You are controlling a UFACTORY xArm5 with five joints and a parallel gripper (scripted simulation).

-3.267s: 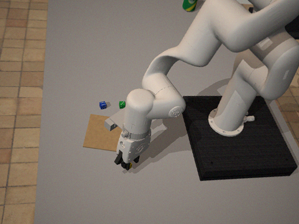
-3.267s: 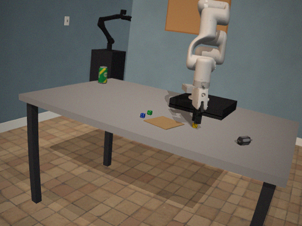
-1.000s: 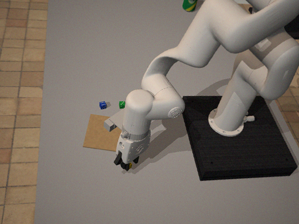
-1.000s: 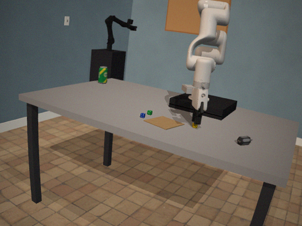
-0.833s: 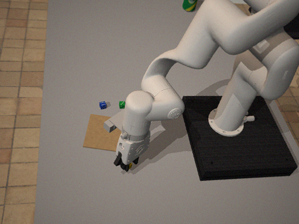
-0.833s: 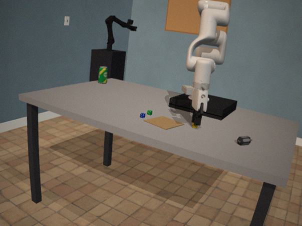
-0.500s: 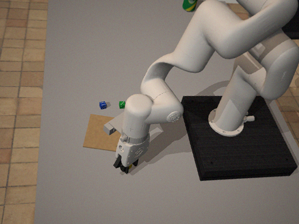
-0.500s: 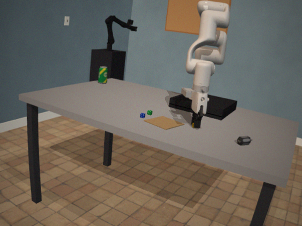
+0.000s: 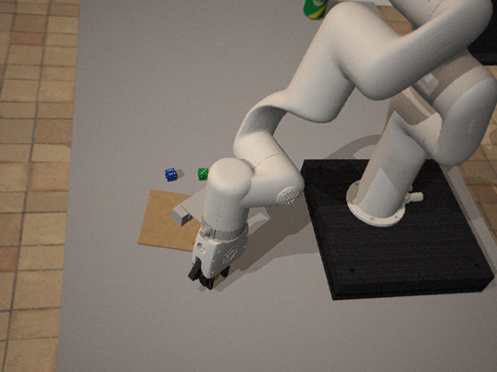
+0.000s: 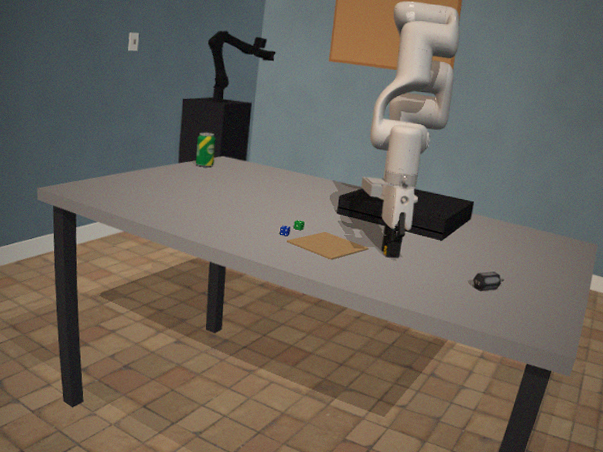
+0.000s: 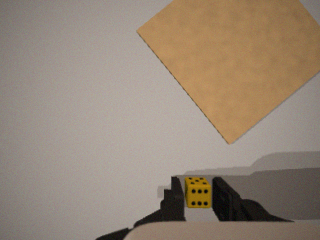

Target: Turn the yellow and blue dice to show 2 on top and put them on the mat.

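The yellow die lies 1 cm below my hand. Also, from my hand: blue die: 26 cm to the right, 5 cm ahead, 1 cm below; then green die: 26 cm to the right, 2 cm behind, 1 cm below; then mat: 14 cm to the right, 5 cm ahead, 2 cm below.
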